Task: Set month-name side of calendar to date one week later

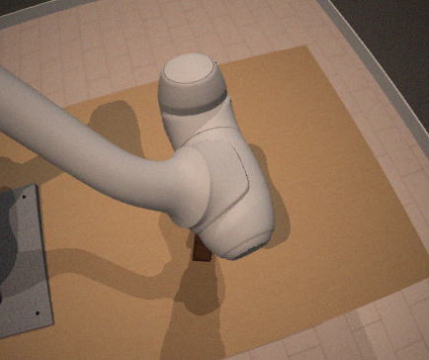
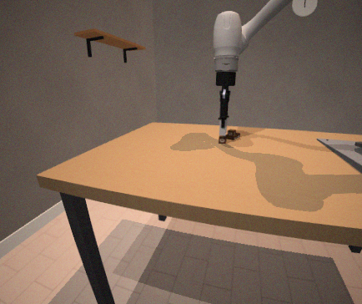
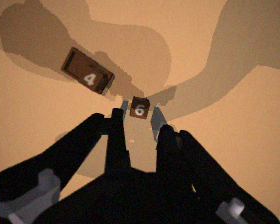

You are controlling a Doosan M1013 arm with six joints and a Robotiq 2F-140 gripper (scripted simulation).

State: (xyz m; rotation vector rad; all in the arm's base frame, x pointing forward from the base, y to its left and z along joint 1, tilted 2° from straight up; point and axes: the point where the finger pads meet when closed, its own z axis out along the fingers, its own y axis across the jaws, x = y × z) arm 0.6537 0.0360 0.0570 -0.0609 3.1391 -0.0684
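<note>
Now: the cube 60 mm below my hand. The rest, counted from my hand: tray (40 mm behind, 100 mm to the right, 60 mm below).
</note>
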